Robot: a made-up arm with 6 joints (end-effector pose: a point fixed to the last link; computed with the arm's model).
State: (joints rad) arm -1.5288 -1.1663 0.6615 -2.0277 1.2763 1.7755
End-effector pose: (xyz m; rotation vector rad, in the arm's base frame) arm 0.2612 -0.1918 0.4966 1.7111 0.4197 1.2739
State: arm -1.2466 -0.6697 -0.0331 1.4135 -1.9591 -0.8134
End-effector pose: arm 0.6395 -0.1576 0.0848 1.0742 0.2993 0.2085
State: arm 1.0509 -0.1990 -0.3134 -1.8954 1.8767 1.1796
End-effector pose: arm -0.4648 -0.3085 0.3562 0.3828 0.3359 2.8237
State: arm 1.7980 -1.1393 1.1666 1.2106 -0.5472 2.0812
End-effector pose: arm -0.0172 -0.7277 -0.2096 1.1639 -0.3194 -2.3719
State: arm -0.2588 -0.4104 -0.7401 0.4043 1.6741 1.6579
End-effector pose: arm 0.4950 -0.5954 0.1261 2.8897 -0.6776 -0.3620
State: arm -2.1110 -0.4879 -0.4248 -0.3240 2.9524 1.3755
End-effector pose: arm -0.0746 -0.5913 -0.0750 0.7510 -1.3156 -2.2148
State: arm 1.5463 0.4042 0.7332 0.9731 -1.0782 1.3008
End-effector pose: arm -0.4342 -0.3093 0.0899 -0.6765 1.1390 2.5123
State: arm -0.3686 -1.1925 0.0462 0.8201 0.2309 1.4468
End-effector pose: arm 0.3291 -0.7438 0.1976 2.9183 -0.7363 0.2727
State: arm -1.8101 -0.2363 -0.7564 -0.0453 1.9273 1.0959
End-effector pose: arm 0.2243 -0.4752 -0.4965 1.5336 0.2995 -2.1760
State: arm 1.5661 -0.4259 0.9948 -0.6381 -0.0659 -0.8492
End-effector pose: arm -0.2231 -0.6317 -0.2094 -1.0037 2.1638 -0.6606
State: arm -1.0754 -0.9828 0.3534 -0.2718 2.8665 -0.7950
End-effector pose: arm -0.1724 -0.3115 -0.2083 -0.9992 -0.1881 2.4747
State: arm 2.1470 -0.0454 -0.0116 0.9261 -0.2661 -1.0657
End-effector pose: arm -0.5236 -0.2076 0.2158 0.4700 -2.2403 1.0260
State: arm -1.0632 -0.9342 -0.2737 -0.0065 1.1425 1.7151
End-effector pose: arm 0.5095 -0.7130 0.0156 2.8003 -0.5975 -0.4327
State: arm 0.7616 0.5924 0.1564 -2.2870 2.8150 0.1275
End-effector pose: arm -0.0417 -0.1197 0.6377 1.7099 0.8383 2.2498
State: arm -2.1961 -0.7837 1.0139 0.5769 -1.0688 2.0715
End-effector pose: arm 0.5244 -0.4143 0.0555 -2.9707 -0.6299 -0.2410
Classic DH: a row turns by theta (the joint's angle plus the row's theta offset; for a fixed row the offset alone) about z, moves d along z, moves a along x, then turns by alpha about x. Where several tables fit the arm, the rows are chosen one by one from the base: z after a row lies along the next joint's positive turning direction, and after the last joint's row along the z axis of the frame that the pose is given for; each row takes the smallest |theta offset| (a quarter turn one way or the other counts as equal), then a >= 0, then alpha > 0; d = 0 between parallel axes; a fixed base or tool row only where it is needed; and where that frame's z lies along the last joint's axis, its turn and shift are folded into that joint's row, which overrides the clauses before.
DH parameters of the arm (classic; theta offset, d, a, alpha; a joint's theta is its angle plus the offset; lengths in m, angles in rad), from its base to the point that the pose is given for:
base (fixed): 0 0.008 0.082 1.5708
joint 1: 0.195 0.1871 -0.0223 -1.4248
joint 2: 1.5421 0.0707 0.0388 1.7637
joint 3: 1.422 0.1274 0.11 1.5708
joint 4: 0.4598 -0.1241 0.0179 -0.5104
joint 5: 1.1364 0.0174 0.0437 1.6346
joint 6: 0.898 0.4382 0.0949 1.4559
tool (fixed): 0.9452 -0.0451 0 0

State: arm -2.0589 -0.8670 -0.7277 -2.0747 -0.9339 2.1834
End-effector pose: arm -0.0593 -0.2990 0.1705 0.1604 -2.2567 -1.2671
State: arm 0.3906 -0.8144 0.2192 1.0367 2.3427 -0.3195
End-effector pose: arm -0.0023 -0.1891 -0.2953 -1.7926 -0.9329 1.8517
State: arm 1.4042 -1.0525 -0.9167 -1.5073 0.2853 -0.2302
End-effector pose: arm -0.3284 0.0934 0.1968 -0.6369 -1.8286 1.0250
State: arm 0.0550 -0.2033 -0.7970 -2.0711 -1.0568 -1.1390
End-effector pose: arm -0.0213 -0.2586 -0.1748 0.6420 1.5493 -1.7969
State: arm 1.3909 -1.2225 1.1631 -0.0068 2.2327 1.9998
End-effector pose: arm 0.4855 -0.5129 0.0181 0.3419 -0.1937 -0.8322
